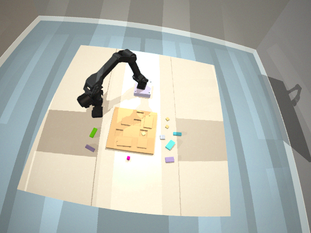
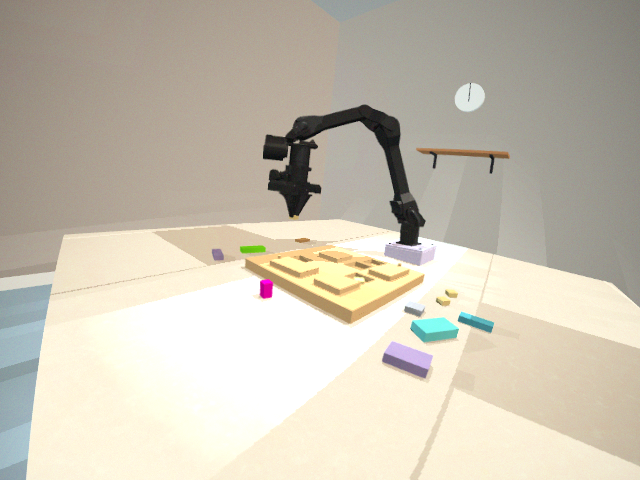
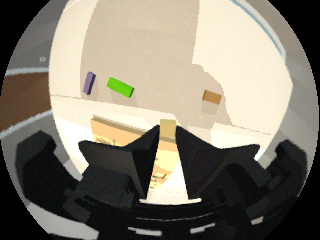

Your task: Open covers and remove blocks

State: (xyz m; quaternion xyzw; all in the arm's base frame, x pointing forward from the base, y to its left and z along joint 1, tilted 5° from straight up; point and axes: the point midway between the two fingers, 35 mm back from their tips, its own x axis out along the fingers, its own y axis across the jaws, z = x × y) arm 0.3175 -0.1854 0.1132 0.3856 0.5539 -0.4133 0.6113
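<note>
My gripper tip is now 250 mm to the right of the tan puzzle board, 80 mm above it and 30 mm short of it. Also, from my gripper tip: green block: 120 mm ahead, 90 mm below, 10 mm to the right; magenta block: 260 mm to the left, 220 mm ahead, 80 mm below; orange block: 90 mm below, 90 mm behind, 80 mm to the right.
</note>
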